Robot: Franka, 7 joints.
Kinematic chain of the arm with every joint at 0, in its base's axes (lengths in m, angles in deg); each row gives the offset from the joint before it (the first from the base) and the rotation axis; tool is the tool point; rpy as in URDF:
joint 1: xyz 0 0 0.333 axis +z
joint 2: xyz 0 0 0 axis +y
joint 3: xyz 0 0 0.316 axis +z
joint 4: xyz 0.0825 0 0 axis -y
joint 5: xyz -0.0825 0 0.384 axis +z
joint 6: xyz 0 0 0 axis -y
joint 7: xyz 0.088 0 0 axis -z
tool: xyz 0 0 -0.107 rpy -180 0 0
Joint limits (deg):
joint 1: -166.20..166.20
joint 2: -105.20..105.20
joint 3: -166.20..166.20
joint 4: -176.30..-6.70
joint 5: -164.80..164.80
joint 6: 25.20..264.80
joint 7: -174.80..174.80
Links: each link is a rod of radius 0.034 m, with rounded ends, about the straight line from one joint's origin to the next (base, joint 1, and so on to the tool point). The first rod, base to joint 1, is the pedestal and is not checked.
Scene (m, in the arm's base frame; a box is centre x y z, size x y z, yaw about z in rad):
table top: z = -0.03
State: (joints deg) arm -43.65 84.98 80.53 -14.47 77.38 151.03 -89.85
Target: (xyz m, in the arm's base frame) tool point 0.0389 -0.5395 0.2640
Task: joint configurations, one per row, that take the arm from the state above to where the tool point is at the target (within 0.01 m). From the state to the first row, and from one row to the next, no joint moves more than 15 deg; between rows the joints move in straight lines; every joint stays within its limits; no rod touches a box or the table.
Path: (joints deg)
1: -52.29 77.37 73.89 -27.96 82.35 160.44 -89.85
2: -60.93 69.75 67.25 -41.44 87.33 169.85 -89.85
3: -69.56 62.14 60.60 -54.93 92.30 179.25 -89.85
4: -78.20 54.52 53.96 -68.42 97.27 188.66 -89.85
5: -86.84 46.91 47.32 -81.91 102.25 198.07 -89.85
6: -95.48 39.30 40.68 -95.39 107.22 207.48 -89.85
7: -104.12 31.68 34.03 -108.88 112.20 216.89 -89.85

